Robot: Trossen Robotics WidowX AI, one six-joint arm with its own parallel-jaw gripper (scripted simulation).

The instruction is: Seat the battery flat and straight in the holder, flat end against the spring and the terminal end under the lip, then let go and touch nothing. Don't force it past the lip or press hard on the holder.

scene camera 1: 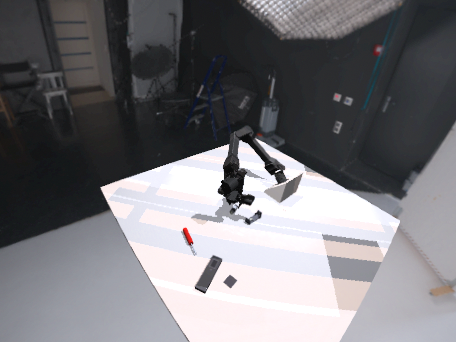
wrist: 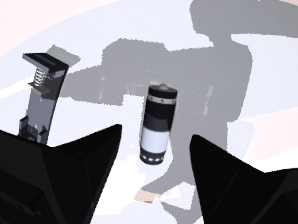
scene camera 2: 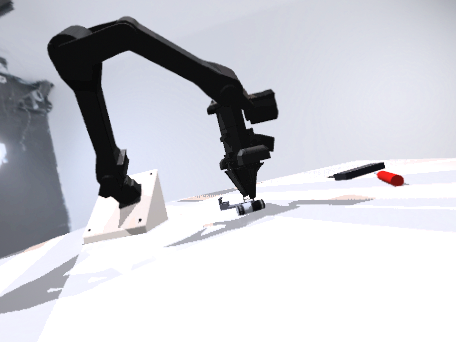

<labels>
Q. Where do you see a battery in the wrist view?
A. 160,104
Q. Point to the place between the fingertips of my gripper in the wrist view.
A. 157,136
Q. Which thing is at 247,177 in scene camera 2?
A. My gripper.
</labels>
